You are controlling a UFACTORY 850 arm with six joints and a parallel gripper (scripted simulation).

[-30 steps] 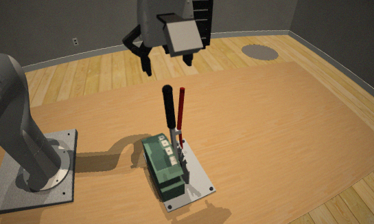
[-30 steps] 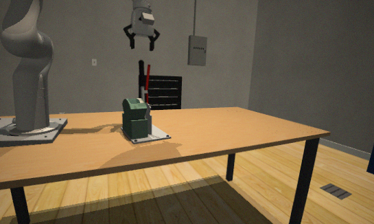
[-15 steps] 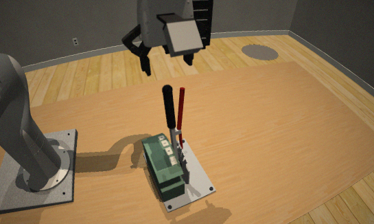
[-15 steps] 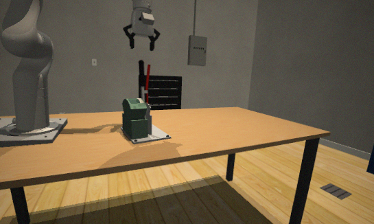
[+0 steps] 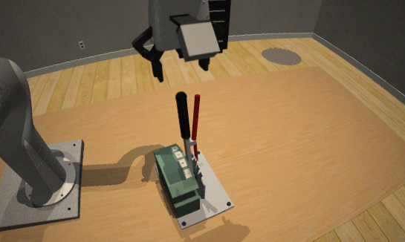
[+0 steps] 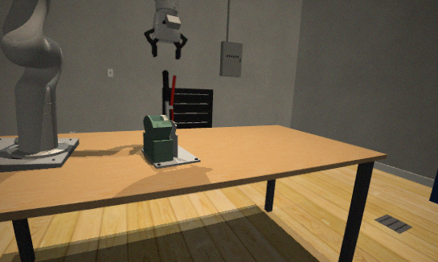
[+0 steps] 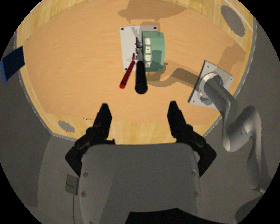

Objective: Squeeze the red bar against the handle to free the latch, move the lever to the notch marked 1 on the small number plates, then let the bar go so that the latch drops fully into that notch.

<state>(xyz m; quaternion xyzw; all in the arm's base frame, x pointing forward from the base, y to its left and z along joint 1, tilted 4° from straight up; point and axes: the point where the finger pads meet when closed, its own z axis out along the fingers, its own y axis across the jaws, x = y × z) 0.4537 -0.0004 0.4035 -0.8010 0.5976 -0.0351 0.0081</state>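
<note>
Now: the red bar 2 cm ahead of my hand, 1 cm to the right of it and 20 cm below it.
</note>
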